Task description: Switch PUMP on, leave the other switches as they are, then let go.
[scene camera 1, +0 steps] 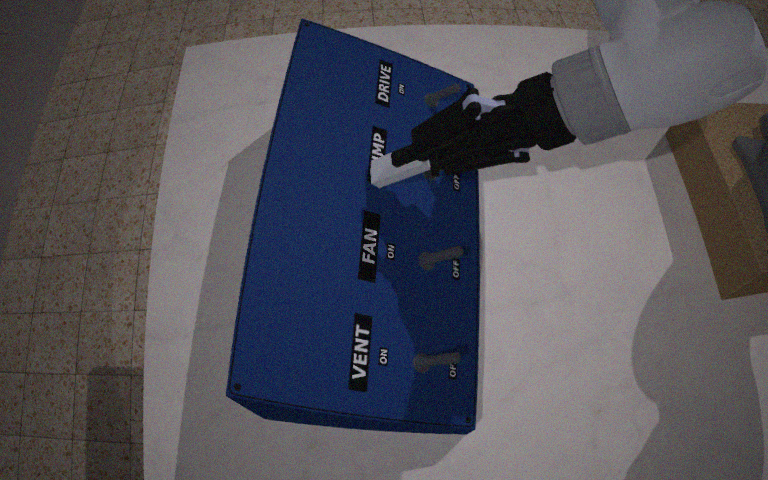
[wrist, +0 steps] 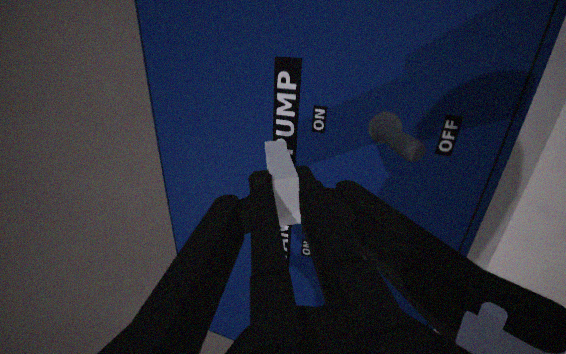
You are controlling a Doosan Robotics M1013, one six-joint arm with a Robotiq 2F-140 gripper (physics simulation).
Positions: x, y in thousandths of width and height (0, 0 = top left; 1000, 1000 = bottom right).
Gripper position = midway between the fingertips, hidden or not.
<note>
In view: my gripper (scene camera 1: 488, 364) and a blue switch panel (wrist: 390, 244).
My gripper is seen too in the wrist view (wrist: 487, 448).
</note>
